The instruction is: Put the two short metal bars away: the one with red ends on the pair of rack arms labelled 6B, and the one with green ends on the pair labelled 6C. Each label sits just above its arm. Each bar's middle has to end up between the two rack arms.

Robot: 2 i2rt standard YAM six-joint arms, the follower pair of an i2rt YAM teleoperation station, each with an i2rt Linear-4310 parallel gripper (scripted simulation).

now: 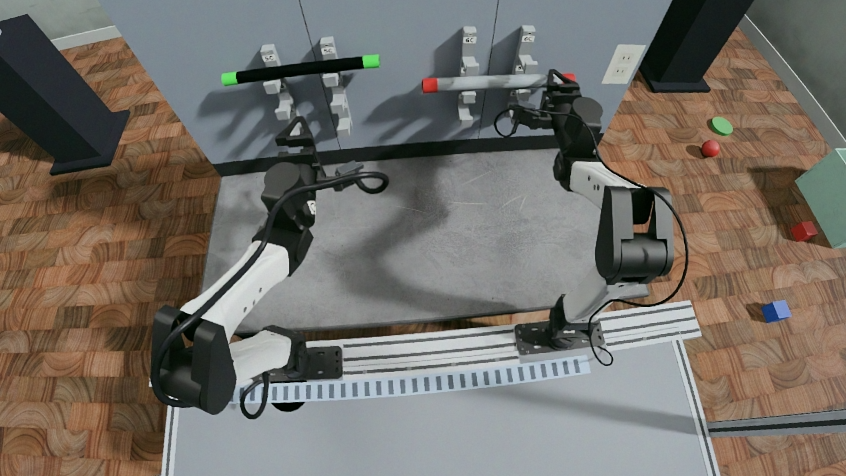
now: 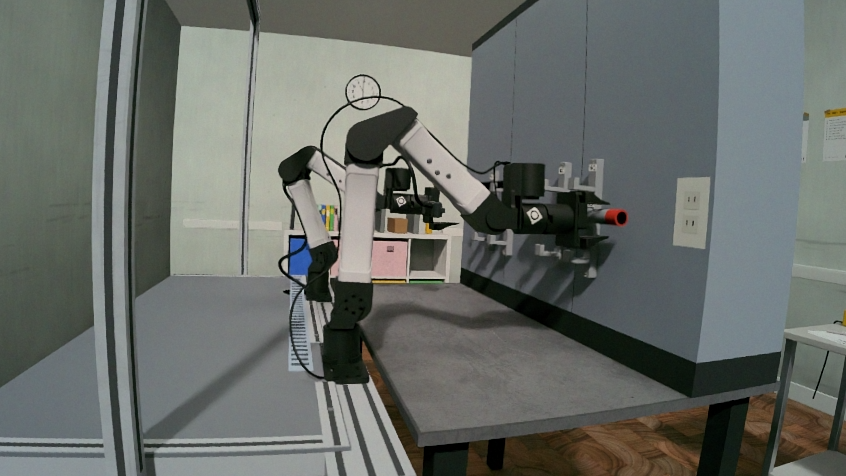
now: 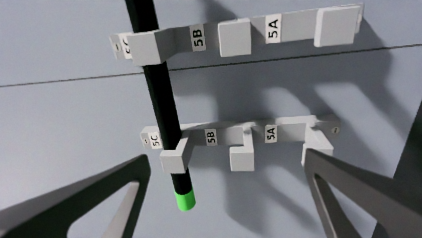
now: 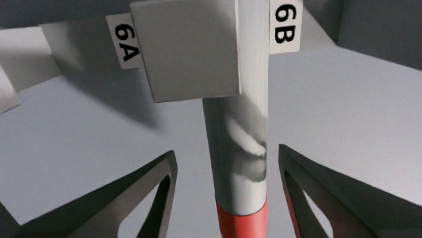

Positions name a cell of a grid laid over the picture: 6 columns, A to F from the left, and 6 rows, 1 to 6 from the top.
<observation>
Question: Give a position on a red-ended bar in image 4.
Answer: D4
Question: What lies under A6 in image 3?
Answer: My left gripper.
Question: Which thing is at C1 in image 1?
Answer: A green-ended bar.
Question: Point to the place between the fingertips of my right gripper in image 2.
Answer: E3
</observation>
